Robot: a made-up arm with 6 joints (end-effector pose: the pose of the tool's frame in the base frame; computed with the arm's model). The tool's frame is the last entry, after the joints. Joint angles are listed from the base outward.
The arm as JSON. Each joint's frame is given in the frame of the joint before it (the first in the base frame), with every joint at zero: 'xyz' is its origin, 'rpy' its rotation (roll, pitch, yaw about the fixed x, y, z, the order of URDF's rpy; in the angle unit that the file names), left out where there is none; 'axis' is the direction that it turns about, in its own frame. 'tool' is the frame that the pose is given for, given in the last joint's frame.
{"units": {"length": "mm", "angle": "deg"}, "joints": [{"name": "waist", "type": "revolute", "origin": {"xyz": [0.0, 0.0, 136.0]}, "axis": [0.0, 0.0, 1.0]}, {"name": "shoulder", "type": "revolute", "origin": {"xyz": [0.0, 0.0, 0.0]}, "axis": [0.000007, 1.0, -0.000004]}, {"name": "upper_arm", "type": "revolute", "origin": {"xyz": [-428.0, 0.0, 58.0]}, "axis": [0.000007, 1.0, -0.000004]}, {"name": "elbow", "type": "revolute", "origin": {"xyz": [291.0, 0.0, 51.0]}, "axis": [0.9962, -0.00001, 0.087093]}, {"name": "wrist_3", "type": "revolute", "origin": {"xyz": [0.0, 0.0, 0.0]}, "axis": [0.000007, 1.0, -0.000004]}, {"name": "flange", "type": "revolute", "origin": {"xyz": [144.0, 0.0, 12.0]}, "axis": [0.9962, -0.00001, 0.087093]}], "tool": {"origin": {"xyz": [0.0, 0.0, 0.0], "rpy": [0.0, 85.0, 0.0]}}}
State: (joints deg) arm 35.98 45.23 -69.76 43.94 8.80 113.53
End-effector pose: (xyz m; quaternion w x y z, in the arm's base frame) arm 0.0842 0.0806 0.7040 0.1242 -0.4572 -0.3088 -0.8247
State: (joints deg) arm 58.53 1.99 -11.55 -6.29 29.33 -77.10
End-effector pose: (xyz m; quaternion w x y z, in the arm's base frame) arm 0.0026 -0.0107 0.2704 0.5933 -0.7405 0.2788 -0.1481
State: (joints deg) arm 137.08 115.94 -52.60 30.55 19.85 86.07
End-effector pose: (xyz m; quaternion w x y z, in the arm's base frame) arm -0.3470 0.2882 0.1204 0.1429 0.1990 -0.9682 -0.0502
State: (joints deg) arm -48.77 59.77 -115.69 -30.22 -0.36 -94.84
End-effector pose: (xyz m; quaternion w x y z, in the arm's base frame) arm 0.0169 -0.0190 0.9310 0.0525 -0.1547 0.1945 -0.9672
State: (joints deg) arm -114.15 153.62 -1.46 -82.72 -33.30 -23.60
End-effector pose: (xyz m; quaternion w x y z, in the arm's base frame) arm 0.0389 -0.1044 0.0192 0.3817 0.1943 0.8474 0.3138
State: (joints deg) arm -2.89 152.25 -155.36 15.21 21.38 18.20
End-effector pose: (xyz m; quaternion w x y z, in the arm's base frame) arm 0.8335 -0.0281 0.3188 0.5945 0.2078 0.7518 0.1952
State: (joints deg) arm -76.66 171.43 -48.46 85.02 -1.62 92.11
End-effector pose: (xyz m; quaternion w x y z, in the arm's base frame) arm 0.0540 -0.2429 -0.2572 0.1433 -0.7782 0.5799 0.1936
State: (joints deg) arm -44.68 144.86 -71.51 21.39 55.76 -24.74
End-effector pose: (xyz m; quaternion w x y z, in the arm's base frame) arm 0.3448 -0.2796 -0.0455 0.1708 -0.3053 -0.9001 -0.2595
